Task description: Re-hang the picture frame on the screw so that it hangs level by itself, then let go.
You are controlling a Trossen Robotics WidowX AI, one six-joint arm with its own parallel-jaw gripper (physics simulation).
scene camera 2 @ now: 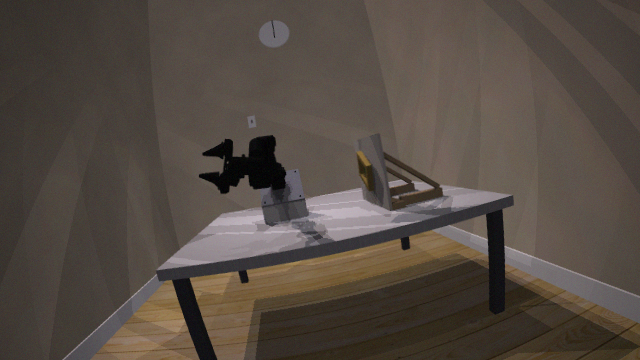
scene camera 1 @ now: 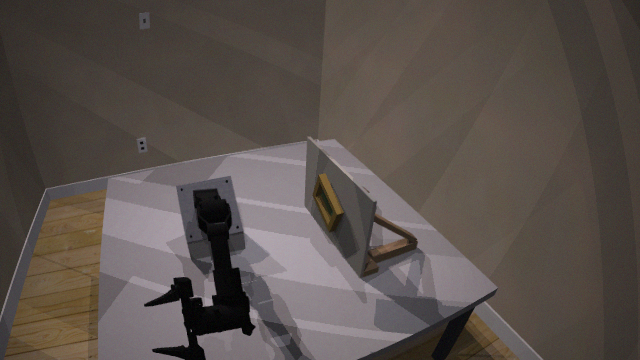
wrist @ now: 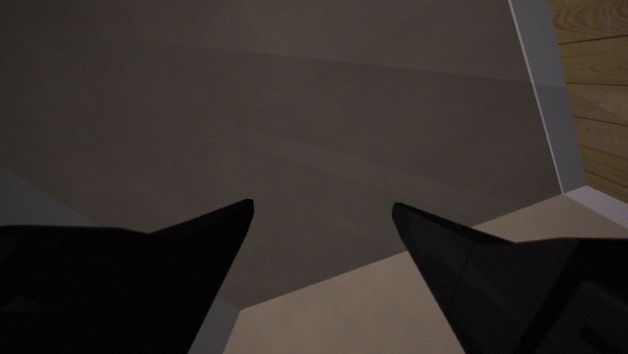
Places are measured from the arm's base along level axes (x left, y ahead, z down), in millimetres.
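Where they show: gripper, fingertip midpoint: (scene camera 2: 200,164) (scene camera 1: 148,328) (wrist: 323,207); arm's base, link origin: (scene camera 2: 278,184).
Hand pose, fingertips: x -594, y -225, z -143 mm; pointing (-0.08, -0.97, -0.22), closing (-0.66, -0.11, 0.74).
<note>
Things, the pixels of their centre, and the offset from my fingertips. "spot": a spot on its surface instead. Level surfaces: height alone.
- gold picture frame, body centre: (scene camera 1: 327,203) (scene camera 2: 365,170) dz +146, dx +457, dy +628 mm
- upright grey board, surface spot: (scene camera 1: 352,205) spot: dz +77, dx +329, dy +645 mm
- wooden brace, body centre: (scene camera 1: 365,204) (scene camera 2: 398,173) dz +189, dx +454, dy +788 mm
- white table, surface height: dz +308 mm
A gold picture frame (scene camera 1: 336,218) (scene camera 2: 369,177) with a dark green inside is on the front face of an upright grey board (scene camera 1: 352,205) (scene camera 2: 378,172). The frame is tilted against the board's edges, its near side lower. The screw does not show; the frame's back is hidden. My gripper (scene camera 1: 149,327) (scene camera 2: 201,164) (wrist: 323,207) is open with nothing between its fingers. It is raised above table height, well away from the frame, and its fingers point away from the board. The frame and board do not show in the wrist view.
The board has a wooden brace (scene camera 1: 392,249) (scene camera 2: 417,196) behind it and stands on a white table (scene camera 1: 270,175) (scene camera 2: 210,245). The arm's grey base block (scene camera 1: 185,215) (scene camera 2: 285,212) stands on the same table, facing the board. Walls are behind the table; a wall corner shows in the wrist view.
</note>
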